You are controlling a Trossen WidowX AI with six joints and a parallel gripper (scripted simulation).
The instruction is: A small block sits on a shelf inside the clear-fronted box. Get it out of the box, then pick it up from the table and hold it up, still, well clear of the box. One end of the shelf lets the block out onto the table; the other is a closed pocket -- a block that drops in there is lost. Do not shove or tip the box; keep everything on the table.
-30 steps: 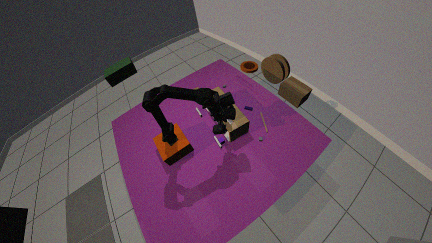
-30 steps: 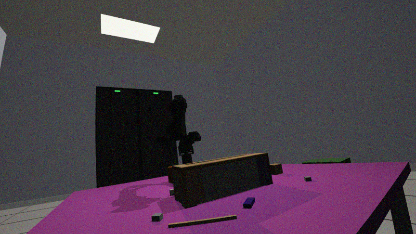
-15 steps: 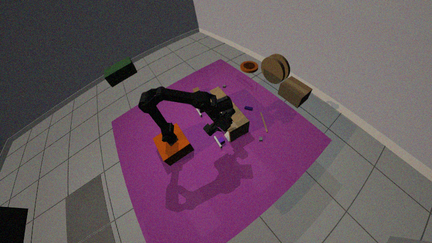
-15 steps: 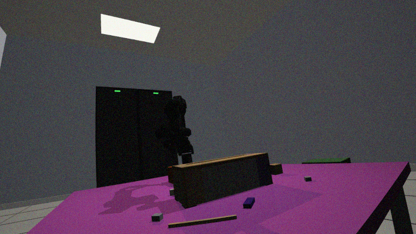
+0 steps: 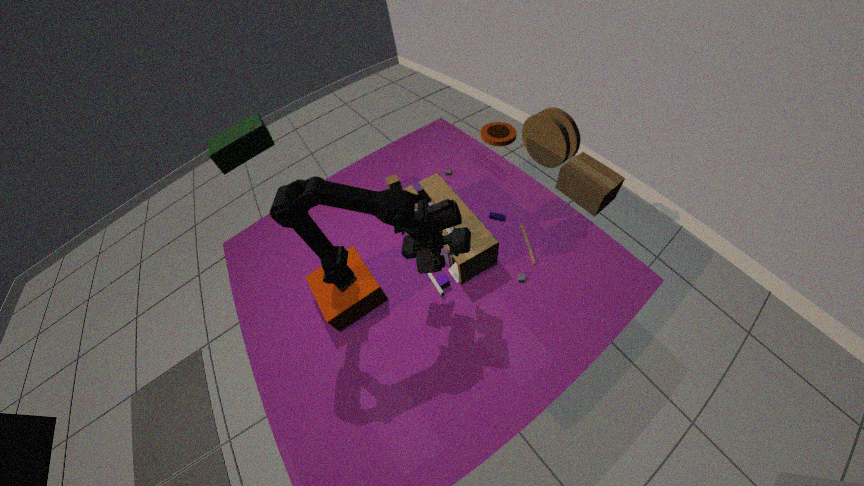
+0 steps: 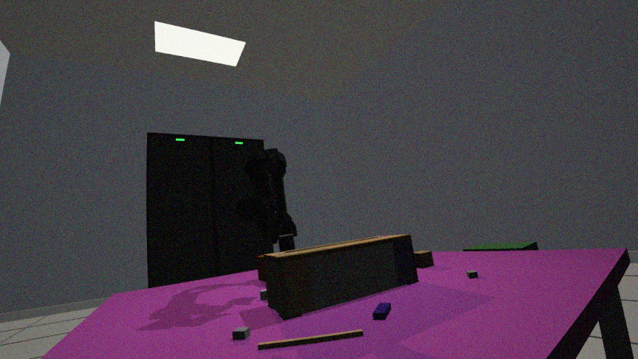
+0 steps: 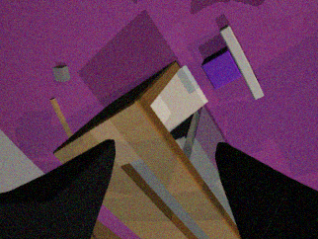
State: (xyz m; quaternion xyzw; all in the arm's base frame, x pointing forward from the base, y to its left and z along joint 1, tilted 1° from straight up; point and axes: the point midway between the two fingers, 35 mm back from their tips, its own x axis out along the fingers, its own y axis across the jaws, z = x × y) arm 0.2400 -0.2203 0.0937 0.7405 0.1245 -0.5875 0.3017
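Right now my gripper tip is 14 cm above the purple block, 2 cm past it and 1 cm to the right of it. From my gripper tip the other things lie so: box 14 cm to the left, 10 cm below, 10 cm ahead; wooden stick 28 cm ahead, 16 cm below, 12 cm to the right.
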